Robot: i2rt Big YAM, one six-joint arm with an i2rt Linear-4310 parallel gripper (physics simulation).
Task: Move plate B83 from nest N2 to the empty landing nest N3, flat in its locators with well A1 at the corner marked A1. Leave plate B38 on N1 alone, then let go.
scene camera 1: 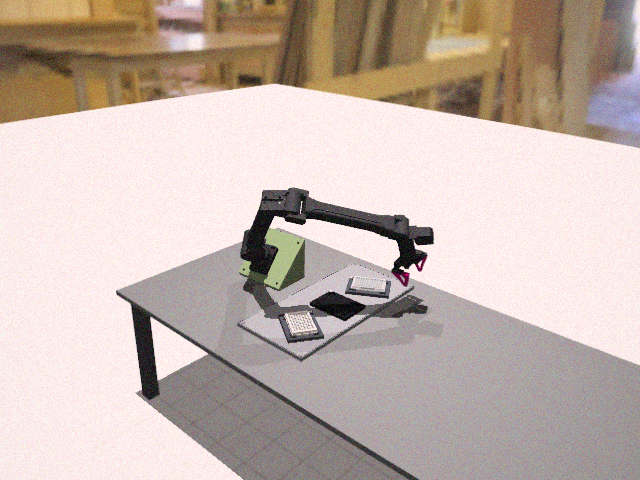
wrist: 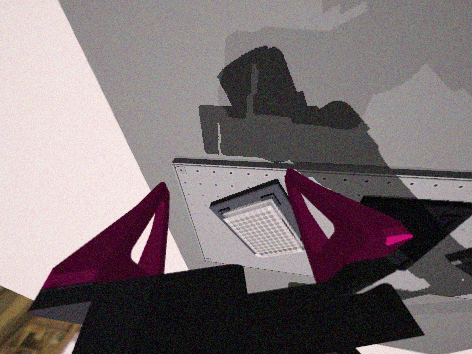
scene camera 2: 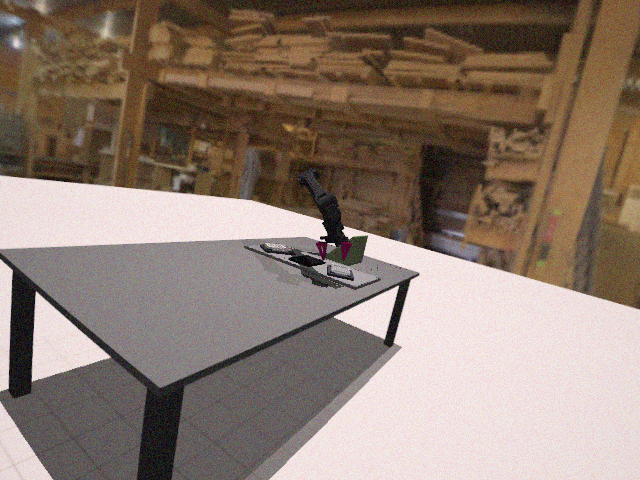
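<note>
My gripper (scene camera 1: 413, 277) (scene camera 2: 334, 259) (wrist: 227, 180) is open and empty, raised above the board's end by one white well plate. That plate (scene camera 1: 368, 284) (scene camera 2: 340, 270) (wrist: 262, 227) lies in a dark nest; in the wrist view it shows beyond the fingers, partly behind the right one. The other white plate (scene camera 1: 300, 322) (scene camera 2: 275, 248) lies in the dark nest at the board's opposite end. The middle nest (scene camera 1: 338, 305) (scene camera 2: 306, 260) is black and empty. Plate labels, nest labels and the A1 mark are too small to read.
The nests stand on a thin light-grey board (scene camera 1: 258, 321) (scene camera 2: 367, 280) (wrist: 215, 245) with small holes. The board lies on a grey table (scene camera 1: 465, 372) (scene camera 2: 180, 304). The arm's green wedge-shaped mount (scene camera 1: 289, 258) (scene camera 2: 356, 250) stands behind the board. Arm shadows fall across the board and table.
</note>
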